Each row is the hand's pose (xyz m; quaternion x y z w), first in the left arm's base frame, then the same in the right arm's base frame.
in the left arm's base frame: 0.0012 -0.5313 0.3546 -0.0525 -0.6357 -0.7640 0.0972
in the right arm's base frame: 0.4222 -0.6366 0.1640 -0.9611 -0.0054 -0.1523 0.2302
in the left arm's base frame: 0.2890 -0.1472 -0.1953 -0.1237 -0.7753 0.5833 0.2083
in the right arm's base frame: 0.0508 -0.0184 0.0516 0.1387 0.0814 0.1178 0.9799
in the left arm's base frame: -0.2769 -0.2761 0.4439 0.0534 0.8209 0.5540 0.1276
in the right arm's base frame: 0.7579 -0.5124 0.0146 -0.8640 -0.2391 -0.0120 0.4429
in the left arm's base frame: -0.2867 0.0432 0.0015 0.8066 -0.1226 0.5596 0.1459
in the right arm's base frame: 0.6845 0.0281 -0.0003 0.5899 -0.2653 -0.6626 0.3775
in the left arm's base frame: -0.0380 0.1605 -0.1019 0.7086 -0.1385 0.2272 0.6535
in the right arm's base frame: 0.4432 0.1413 -0.1239 0.2797 0.2221 -0.8696 0.3408
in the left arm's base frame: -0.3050 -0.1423 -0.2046 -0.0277 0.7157 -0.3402 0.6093
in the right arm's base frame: 0.5985 0.0830 0.2582 -0.0266 -0.6855 0.3072 0.6595
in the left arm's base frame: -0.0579 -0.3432 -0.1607 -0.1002 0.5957 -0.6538 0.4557
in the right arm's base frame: 0.3453 -0.1092 0.3064 0.3165 -0.5646 0.2367 0.7246
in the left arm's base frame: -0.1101 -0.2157 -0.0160 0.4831 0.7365 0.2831 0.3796
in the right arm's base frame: 0.4654 -0.1394 0.1496 -0.6754 -0.2525 0.5291 0.4474
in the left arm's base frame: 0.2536 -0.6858 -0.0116 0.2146 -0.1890 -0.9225 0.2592
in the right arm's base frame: 0.0395 -0.4786 0.3881 0.8453 -0.1036 0.4835 0.2024
